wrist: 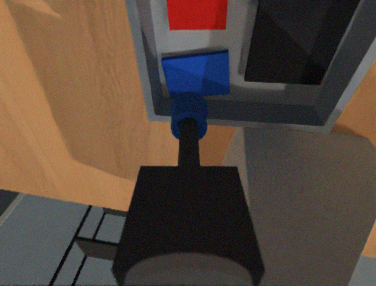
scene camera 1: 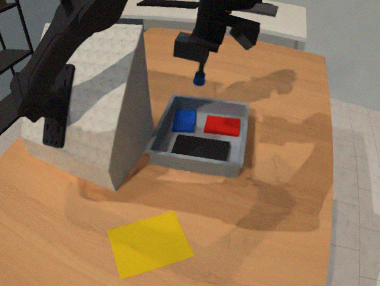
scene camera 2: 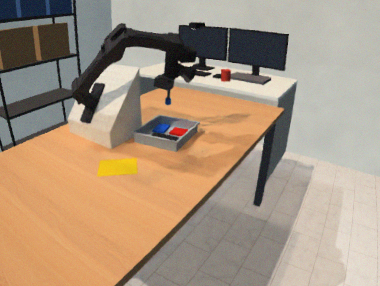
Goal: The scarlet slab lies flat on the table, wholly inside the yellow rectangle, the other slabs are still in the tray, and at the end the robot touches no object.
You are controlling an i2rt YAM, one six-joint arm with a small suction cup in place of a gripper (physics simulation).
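Frame: origin at the arm's base, x ahead, y up, z right, level; metres.
Seen in the pictures: hand at its tool point: [wrist: 189,109] [scene camera 1: 198,82] [scene camera 2: 167,103]; arm's base at its link origin: [scene camera 1: 58,105] [scene camera 2: 93,102].
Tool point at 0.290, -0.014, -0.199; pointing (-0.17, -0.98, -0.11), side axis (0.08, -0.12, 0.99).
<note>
Pixels of each thing's top centre, then the offset from my tool point to it, as dx, dy, dz. "*": a spot on its surface instead. Level surfaces: height alone.
- scarlet slab at its top centre: [scene camera 1: 222,124] [scene camera 2: 181,131] +0.064, -0.132, -0.015
- grey tray at its top centre: [wrist: 250,40] [scene camera 1: 202,124] [scene camera 2: 166,126] +0.025, -0.094, +0.048
- blue slab at its top centre: [wrist: 196,78] [scene camera 1: 184,119] [scene camera 2: 161,127] -0.042, -0.131, -0.003
- longer black slab at its top centre: [wrist: 300,25] [scene camera 1: 199,150] [scene camera 2: 162,138] +0.035, -0.130, +0.102
- yellow rectangle at a spot on its surface: [scene camera 1: 150,244] [scene camera 2: 118,167] * +0.017, -0.143, +0.374
- table at its surface level: dy -0.144
The scarlet slab [scene camera 1: 222,126] [scene camera 2: 178,131] [wrist: 198,15] lies in the grey tray [scene camera 1: 200,166] [scene camera 2: 157,143] [wrist: 141,65]. A blue slab [scene camera 1: 184,121] [scene camera 2: 161,128] [wrist: 197,73] and a longer black slab [scene camera 1: 201,147] [scene camera 2: 165,136] [wrist: 295,45] lie in it too. The yellow rectangle [scene camera 1: 150,244] [scene camera 2: 117,167] lies flat on the table, apart from the tray; it does not show in the wrist view. My suction cup [scene camera 1: 199,79] [scene camera 2: 168,101] [wrist: 189,117] is open and holds nothing. It hangs above the tray's blue-slab side, touching nothing.
A pale, sloped block [scene camera 1: 131,120] [scene camera 2: 127,112] [wrist: 310,200] stands right beside the tray, under the arm. A white desk [scene camera 1: 280,27] [scene camera 2: 280,86] with two monitors, a keyboard and a red cup [scene camera 2: 226,75] stands behind the table [scene camera 1: 280,200] [scene camera 2: 65,215]. A shelf rack [scene camera 2: 76,45] stands at the left.
</note>
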